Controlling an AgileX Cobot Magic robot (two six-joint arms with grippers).
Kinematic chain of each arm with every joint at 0, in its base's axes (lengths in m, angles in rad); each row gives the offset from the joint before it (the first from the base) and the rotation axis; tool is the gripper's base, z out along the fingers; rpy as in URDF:
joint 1: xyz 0 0 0.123 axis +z
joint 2: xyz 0 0 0 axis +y
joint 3: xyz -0.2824 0 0.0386 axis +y
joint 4: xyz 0.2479 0 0.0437 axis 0.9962 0 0.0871
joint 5: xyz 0 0 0 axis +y
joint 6: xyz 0.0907 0 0.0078 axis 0.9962 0 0.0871
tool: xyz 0 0 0 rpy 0 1.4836 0
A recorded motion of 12 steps. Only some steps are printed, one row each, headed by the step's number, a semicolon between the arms.
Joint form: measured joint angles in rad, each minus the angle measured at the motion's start. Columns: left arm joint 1, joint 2, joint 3, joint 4, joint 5, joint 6; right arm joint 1, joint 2, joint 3, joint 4, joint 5, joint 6.
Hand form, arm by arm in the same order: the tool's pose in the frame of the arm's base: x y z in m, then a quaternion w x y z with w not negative. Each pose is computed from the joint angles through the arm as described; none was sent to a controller.
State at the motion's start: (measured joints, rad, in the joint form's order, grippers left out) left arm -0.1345 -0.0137 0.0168 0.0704 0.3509 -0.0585; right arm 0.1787 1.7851 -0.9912 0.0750 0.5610 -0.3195
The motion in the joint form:
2: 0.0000 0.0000 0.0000 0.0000 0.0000 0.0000; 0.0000 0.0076 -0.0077 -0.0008 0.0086 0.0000
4: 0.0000 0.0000 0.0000 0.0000 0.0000 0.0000; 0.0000 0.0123 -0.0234 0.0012 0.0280 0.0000
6: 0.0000 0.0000 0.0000 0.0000 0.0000 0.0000; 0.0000 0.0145 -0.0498 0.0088 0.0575 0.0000
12: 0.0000 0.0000 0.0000 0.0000 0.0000 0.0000; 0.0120 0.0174 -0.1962 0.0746 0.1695 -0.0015
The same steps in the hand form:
2: 0.0527 -0.0049 0.1766 0.60644 0.04909 0.79309 -0.02890; 0.3253 0.0625 0.1568 0.14801 -0.21660 0.96487 0.01399
4: 0.0527 -0.0049 0.1766 0.60644 0.04909 0.79309 -0.02890; 0.3273 0.0630 0.1584 0.14394 -0.21638 0.96552 0.01537
6: 0.0527 -0.0049 0.1766 0.60644 0.04909 0.79309 -0.02890; 0.3307 0.0642 0.1631 0.14154 -0.21444 0.96624 0.01891
12: 0.0527 -0.0049 0.1766 0.60644 0.04909 0.79309 -0.02890; 0.3501 0.0768 0.1956 0.15857 -0.20360 0.96495 0.04769

